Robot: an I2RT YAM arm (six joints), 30 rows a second.
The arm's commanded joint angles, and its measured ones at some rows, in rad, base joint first. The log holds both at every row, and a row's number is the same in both.
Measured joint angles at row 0:
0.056 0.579 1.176 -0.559 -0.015 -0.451
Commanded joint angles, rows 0 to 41:
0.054 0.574 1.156 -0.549 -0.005 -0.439
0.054 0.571 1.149 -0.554 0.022 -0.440
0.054 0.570 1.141 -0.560 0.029 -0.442
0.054 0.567 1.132 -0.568 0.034 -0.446
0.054 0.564 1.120 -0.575 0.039 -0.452
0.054 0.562 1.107 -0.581 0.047 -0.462
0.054 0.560 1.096 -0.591 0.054 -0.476
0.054 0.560 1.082 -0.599 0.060 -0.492
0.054 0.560 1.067 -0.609 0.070 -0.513
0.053 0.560 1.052 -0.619 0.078 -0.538
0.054 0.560 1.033 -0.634 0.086 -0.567
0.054 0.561 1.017 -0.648 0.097 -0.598
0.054 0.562 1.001 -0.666 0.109 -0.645
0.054 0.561 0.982 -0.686 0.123 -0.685
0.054 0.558 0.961 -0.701 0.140 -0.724
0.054 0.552 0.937 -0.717 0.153 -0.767
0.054 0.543 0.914 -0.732 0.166 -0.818
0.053 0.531 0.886 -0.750 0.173 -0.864
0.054 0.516 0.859 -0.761 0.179 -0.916
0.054 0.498 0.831 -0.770 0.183 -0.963
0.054 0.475 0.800 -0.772 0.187 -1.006
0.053 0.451 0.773 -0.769 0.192 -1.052
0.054 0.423 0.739 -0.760 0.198 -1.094
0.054 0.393 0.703 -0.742 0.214 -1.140
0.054 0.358 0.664 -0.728 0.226 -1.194
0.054 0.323 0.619 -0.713 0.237 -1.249
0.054 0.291 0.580 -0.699 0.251 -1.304
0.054 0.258 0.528 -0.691 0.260 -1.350
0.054 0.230 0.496 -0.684 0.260 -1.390
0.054 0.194 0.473 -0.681 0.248 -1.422
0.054 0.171 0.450 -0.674 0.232 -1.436
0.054 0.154 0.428 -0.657 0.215 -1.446
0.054 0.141 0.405 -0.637 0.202 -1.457
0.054 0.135 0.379 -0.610 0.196 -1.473
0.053 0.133 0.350 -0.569 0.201 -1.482
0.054 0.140 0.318 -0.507 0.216 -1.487
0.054 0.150 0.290 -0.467 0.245 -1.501
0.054 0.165 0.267 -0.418 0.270 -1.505
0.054 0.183 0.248 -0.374 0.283 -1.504
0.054 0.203 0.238 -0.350 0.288 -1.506
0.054 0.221 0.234 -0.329 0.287 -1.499
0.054 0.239 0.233 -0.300 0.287 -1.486
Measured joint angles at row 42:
0.056 0.188 0.255 -0.471 0.249 -1.310
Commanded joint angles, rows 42 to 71:
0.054 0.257 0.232 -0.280 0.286 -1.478
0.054 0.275 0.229 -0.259 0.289 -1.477
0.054 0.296 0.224 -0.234 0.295 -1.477
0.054 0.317 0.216 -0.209 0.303 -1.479
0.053 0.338 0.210 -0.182 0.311 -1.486
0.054 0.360 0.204 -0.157 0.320 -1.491
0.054 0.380 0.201 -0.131 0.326 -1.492
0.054 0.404 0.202 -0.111 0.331 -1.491
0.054 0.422 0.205 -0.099 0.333 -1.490
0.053 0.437 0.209 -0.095 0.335 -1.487
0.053 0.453 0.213 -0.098 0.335 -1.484
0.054 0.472 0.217 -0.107 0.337 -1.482
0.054 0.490 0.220 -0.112 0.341 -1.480
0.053 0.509 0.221 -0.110 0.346 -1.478
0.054 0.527 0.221 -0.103 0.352 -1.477
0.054 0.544 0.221 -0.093 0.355 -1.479
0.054 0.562 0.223 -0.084 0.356 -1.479
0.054 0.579 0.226 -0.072 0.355 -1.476
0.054 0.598 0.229 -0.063 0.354 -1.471
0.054 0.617 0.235 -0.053 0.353 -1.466
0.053 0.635 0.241 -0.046 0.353 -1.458
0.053 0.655 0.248 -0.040 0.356 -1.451
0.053 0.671 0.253 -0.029 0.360 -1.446
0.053 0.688 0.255 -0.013 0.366 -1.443
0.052 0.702 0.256 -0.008 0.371 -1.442
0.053 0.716 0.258 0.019 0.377 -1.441
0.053 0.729 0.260 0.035 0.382 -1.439
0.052 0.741 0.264 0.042 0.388 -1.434
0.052 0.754 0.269 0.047 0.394 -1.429
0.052 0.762 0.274 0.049 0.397 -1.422
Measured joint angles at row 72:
0.056 0.726 0.241 0.004 0.369 -1.435
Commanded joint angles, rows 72 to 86:
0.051 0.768 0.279 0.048 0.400 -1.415
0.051 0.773 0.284 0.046 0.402 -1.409
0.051 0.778 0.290 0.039 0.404 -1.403
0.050 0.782 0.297 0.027 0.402 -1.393
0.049 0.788 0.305 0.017 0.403 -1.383
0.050 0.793 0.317 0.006 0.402 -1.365
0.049 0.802 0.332 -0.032 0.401 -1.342
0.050 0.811 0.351 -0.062 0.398 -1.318
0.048 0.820 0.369 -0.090 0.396 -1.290
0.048 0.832 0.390 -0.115 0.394 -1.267
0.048 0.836 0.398 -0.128 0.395 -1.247
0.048 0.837 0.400 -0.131 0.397 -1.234
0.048 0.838 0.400 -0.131 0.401 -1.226
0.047 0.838 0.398 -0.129 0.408 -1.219
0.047 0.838 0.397 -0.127 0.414 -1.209
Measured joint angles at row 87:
0.050 0.838 0.358 -0.107 0.392 -1.279
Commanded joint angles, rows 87 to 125:
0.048 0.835 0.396 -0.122 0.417 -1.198
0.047 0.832 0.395 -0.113 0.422 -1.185
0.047 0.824 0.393 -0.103 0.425 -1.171
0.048 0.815 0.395 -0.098 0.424 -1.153
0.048 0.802 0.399 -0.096 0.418 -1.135
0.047 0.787 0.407 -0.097 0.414 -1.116
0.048 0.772 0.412 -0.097 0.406 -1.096
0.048 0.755 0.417 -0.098 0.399 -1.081
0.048 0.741 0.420 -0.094 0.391 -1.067
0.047 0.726 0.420 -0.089 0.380 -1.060
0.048 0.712 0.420 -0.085 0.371 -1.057
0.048 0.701 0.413 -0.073 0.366 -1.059
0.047 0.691 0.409 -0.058 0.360 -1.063
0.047 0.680 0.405 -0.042 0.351 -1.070
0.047 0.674 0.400 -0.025 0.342 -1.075
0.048 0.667 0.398 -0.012 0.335 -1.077
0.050 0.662 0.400 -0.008 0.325 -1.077
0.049 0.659 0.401 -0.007 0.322 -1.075
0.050 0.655 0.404 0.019 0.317 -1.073
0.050 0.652 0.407 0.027 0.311 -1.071
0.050 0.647 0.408 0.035 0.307 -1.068
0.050 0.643 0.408 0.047 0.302 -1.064
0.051 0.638 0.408 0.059 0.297 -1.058
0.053 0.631 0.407 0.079 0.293 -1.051
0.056 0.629 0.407 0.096 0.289 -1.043
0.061 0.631 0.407 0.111 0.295 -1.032
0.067 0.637 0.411 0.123 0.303 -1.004
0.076 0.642 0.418 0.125 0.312 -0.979
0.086 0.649 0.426 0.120 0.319 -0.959
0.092 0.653 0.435 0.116 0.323 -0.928
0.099 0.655 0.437 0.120 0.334 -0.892
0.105 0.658 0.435 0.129 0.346 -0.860
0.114 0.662 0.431 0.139 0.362 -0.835
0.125 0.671 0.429 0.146 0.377 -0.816
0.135 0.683 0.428 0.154 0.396 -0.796
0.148 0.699 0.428 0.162 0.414 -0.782
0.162 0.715 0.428 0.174 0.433 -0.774
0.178 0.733 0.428 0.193 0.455 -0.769
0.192 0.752 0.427 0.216 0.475 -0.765
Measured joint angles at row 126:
0.147 0.723 0.366 -0.028 0.361 -0.847
